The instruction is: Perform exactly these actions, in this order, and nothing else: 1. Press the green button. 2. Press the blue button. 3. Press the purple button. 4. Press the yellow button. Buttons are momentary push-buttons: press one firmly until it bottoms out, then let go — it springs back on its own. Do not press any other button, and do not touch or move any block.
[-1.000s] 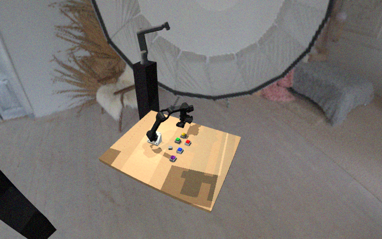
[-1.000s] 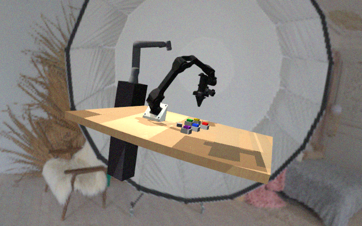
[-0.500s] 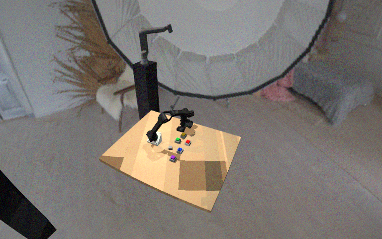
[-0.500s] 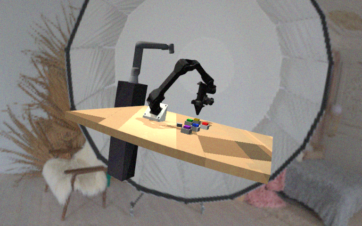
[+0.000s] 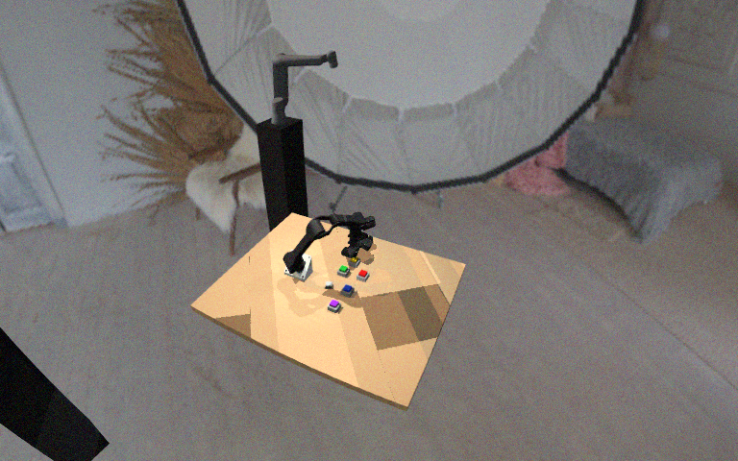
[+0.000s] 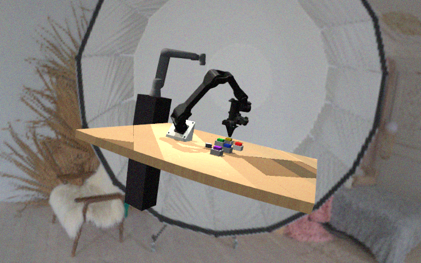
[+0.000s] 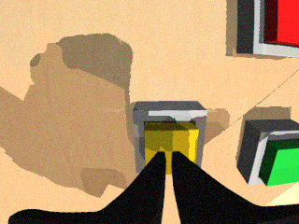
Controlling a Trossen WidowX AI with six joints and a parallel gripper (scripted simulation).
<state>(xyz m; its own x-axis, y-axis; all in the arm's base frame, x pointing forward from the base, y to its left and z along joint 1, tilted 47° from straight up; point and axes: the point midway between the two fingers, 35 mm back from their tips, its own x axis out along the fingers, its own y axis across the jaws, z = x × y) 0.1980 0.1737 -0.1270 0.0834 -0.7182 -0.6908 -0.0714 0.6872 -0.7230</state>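
The yellow button lies 1 cm below my gripper tip. From my gripper tip the other things lie so: green button: 9 cm to the right, 1 cm below, 1 cm behind; red button: 9 cm ahead, 7 cm to the right, 1 cm below; small grey block: 21 cm to the right, 4 cm below, 2 cm behind.
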